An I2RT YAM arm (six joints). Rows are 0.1 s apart.
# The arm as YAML. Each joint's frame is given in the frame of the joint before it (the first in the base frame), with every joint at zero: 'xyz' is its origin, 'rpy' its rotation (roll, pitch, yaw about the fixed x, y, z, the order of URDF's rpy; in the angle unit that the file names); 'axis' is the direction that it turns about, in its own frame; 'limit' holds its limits. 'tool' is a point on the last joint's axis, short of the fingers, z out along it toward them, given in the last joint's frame.
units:
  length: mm
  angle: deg
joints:
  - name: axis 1
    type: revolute
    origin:
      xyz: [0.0, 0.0, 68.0]
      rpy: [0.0, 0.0, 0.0]
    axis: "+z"
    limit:
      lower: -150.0
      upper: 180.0
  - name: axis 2
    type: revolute
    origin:
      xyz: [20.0, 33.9, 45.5]
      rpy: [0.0, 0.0, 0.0]
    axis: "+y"
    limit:
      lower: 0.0
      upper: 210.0
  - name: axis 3
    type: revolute
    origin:
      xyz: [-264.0, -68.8, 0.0]
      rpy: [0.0, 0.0, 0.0]
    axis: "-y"
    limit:
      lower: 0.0
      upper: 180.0
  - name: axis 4
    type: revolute
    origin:
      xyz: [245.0, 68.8, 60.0]
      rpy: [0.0, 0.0, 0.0]
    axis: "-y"
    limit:
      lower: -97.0
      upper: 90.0
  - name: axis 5
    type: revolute
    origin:
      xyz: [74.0, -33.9, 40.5]
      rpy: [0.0, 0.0, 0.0]
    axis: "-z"
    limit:
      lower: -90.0
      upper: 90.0
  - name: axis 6
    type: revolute
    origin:
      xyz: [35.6, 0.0, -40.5]
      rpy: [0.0, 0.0, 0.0]
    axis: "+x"
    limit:
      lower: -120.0
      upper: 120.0
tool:
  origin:
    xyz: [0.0, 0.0, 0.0]
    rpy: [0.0, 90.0, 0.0]
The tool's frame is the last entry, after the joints.
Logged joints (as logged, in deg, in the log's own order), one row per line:
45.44, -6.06, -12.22, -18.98, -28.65, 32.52
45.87, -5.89, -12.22, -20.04, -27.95, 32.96
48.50, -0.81, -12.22, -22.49, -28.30, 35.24
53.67, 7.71, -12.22, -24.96, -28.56, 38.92
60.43, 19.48, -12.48, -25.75, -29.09, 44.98
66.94, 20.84, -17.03, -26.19, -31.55, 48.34
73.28, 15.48, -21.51, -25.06, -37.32, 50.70
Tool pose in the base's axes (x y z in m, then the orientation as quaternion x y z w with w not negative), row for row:
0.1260, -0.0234, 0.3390, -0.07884, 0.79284, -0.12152, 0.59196
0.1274, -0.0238, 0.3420, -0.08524, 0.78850, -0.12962, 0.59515
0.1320, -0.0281, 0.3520, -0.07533, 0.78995, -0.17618, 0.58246
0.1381, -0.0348, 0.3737, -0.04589, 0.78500, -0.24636, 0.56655
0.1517, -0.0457, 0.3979, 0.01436, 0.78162, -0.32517, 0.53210
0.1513, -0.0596, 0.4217, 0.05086, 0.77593, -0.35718, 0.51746
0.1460, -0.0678, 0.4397, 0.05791, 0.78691, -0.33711, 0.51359
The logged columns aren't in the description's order. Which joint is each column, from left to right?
Columns, left to right: axis 3, axis 5, axis 1, axis 6, axis 4, axis 2.
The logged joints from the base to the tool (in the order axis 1, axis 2, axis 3, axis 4, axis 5, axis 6), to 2 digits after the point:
-12.22, 32.52, 45.44, -28.65, -6.06, -18.98
-12.22, 32.96, 45.87, -27.95, -5.89, -20.04
-12.22, 35.24, 48.50, -28.30, -0.81, -22.49
-12.22, 38.92, 53.67, -28.56, 7.71, -24.96
-12.48, 44.98, 60.43, -29.09, 19.48, -25.75
-17.03, 48.34, 66.94, -31.55, 20.84, -26.19
-21.51, 50.70, 73.28, -37.32, 15.48, -25.06

